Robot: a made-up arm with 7 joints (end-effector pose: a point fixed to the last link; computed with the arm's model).
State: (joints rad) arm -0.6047 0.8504 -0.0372 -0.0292 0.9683 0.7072 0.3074
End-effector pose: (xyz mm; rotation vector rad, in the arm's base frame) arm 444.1 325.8 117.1 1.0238 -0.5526 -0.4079
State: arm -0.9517 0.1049 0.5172 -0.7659 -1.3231 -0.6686 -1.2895
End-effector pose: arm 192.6 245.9 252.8 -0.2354 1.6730 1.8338
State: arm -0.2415 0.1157 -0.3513 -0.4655 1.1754 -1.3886 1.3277
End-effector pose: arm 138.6 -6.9 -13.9 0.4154 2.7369 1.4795
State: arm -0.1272 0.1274 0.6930 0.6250 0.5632 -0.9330 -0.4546
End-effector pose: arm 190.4 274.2 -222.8 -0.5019 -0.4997 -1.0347
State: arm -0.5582 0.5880 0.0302 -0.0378 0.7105 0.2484 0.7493
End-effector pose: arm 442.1 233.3 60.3 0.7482 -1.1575 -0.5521
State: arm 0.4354 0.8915 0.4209 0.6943 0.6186 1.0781 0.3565
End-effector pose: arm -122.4 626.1 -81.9 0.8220 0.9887 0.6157
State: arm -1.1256 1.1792 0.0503 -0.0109 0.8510 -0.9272 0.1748
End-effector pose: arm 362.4 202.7 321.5 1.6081 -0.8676 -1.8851
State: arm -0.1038 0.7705 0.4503 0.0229 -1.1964 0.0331 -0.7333
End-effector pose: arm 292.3 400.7 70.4 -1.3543 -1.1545 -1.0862
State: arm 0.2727 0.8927 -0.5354 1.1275 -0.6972 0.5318 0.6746
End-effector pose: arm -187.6 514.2 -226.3 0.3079 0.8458 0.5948
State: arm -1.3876 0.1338 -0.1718 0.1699 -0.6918 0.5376 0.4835
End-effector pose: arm 464.8 -90.9 317.2 -1.2618 -1.0643 -0.9153
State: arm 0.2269 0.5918 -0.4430 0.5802 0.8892 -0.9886 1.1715
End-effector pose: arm -44.0 201.5 -262.6 -0.3371 -0.7286 -1.2418
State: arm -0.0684 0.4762 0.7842 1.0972 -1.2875 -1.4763 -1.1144
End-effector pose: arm 2.9 458.6 -115.4 0.1146 -1.3521 -0.4819
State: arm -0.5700 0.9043 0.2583 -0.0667 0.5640 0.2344 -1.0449
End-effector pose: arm 405.0 326.0 161.0 -0.0303 0.1327 -1.1204
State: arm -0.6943 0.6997 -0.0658 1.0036 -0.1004 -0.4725 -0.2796
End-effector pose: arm 413.6 334.4 -76.2 -0.4987 -0.5260 -0.9236
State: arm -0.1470 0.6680 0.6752 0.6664 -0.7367 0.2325 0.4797
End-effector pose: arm 213.1 543.8 -115.2 -0.4433 -0.9593 0.7843
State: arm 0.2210 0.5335 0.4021 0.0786 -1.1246 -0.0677 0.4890
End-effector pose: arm 178.0 430.4 -97.0 -0.7368 -1.1977 0.5213
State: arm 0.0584 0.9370 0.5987 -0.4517 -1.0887 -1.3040 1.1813
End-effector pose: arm 117.9 356.6 218.8 -0.6451 -2.9440 0.0718
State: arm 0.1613 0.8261 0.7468 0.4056 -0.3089 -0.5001 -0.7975
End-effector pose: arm 159.1 509.8 23.4 -0.3982 -0.4888 -0.9423
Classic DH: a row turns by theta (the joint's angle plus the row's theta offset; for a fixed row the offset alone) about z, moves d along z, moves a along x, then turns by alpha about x. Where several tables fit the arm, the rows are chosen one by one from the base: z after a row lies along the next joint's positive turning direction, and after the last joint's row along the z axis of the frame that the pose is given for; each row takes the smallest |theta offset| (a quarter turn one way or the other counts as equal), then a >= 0, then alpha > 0; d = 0 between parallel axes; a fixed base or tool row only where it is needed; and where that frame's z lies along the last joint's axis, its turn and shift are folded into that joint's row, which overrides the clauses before.
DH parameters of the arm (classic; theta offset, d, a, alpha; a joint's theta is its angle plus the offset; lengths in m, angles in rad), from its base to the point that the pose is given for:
base (fixed): -0.071 0.1825 -0.0262 -1.3004
joint 1: -1.3111 0.1041 -0.0509 -1.5708
joint 2: 1.2915 0.0108 -0.036 1.5708
joint 3: 1.5708 -0.2493 0.0313 -1.5708
joint 4: 1.5708 -0.004 0.0296 1.5708
joint 5: 0 0.21 0.0128 -1.5708
joint 6: -1.5708 -0.024 0.0929 1.5708
joint 7: 0.4141 0.041 0.013 -1.28
tool (fixed): -1.1888 -0.0208 0 0

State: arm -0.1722 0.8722 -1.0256 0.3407 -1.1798 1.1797 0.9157
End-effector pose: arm 10.0 246.2 -299.3 -0.1499 1.0906 0.1015
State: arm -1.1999 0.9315 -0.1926 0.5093 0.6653 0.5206 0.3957
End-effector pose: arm 524.3 337.3 254.2 0.8775 -0.7517 -0.3419
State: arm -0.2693 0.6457 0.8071 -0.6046 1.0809 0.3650 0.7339
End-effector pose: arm 242.1 389.1 244.5 1.6559 -1.2048 0.0955
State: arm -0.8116 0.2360 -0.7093 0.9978 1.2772 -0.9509 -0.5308
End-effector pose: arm 283.0 54.9 -238.9 0.0674 1.0031 -2.5999
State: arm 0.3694 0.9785 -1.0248 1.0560 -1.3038 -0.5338 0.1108
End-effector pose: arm -149.7 474.3 -200.3 -0.4339 0.2162 0.1465
